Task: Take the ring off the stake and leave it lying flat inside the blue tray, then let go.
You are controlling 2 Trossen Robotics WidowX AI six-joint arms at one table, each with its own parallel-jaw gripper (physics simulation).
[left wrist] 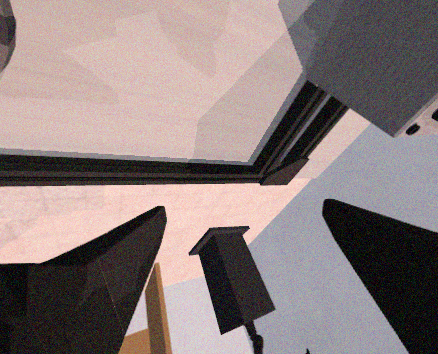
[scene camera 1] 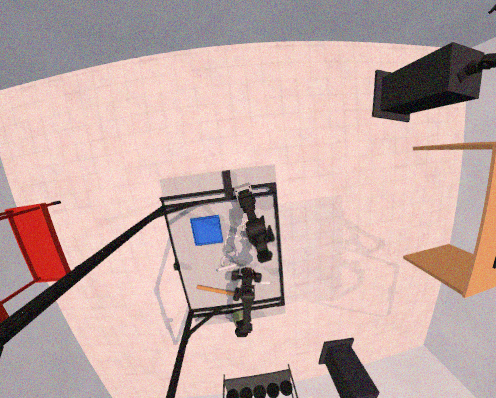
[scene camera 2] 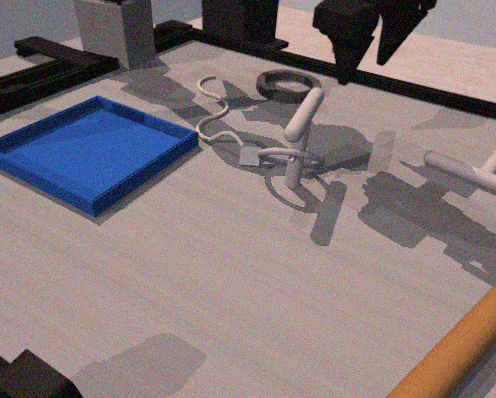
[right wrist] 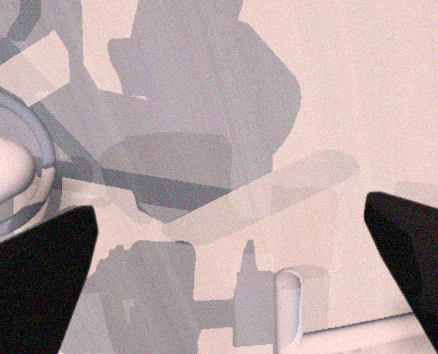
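Where they show: left gripper, fingertip midpoint: [left wrist: 242, 209] [scene camera 1: 266, 220]; right gripper, fingertip midpoint: [scene camera 2: 362, 74] [right wrist: 232, 212]; left arm's base, origin of the base link: [scene camera 1: 244, 195].
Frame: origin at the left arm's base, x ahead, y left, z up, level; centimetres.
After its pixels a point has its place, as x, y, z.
Note:
The light ring [scene camera 2: 274, 150] @(40.9, -29.3, -5.7) [right wrist: 44, 137] @(43.3, -23.0, -10.4) hangs around the post of a pale stake [scene camera 2: 295, 175] @(43.7, -28.1, -9.3) [right wrist: 15, 170] @(43.7, -20.0, -1.0), below its slanted crossbar. The blue tray [scene camera 2: 95, 155] @(17.8, -33.0, -10.7) [scene camera 1: 206, 230] @(17.0, -32.0, -10.7) is empty, left of the stake. My right gripper [scene camera 2: 362, 74] @(48.1, -14.4, -0.3) [right wrist: 232, 212] @(48.1, -14.4, -0.3) [scene camera 1: 246, 272] @(48.1, -14.4, -0.3) is open and empty, above the table, behind and right of the stake in scene camera 2. In the right wrist view the ring and stake lie at the left edge, beside the left finger. My left gripper [left wrist: 242, 209] @(18.3, 7.7, 1.9) is open and empty, away from the ring; its fingertips cannot be made out in scene camera 1.
A dark thick ring [scene camera 2: 261, 86] @(31.0, -3.0, -9.8) lies behind the stake. A pale cord [scene camera 2: 227, 108] @(28.0, -11.9, -10.8) and a small pale block [scene camera 2: 250, 155] @(36.9, -25.7, -9.6) lie between tray and stake. A pale branched bar [scene camera 2: 450, 166] @(62.6, -16.1, -9.9) [right wrist: 288, 310] @(61.8, -15.1, -9.4) is at the right, an orange bar [scene camera 2: 450, 345] @(60.8, -46.8, -8.3) [scene camera 1: 212, 289] @(61.8, -44.3, -8.6) at the front right.

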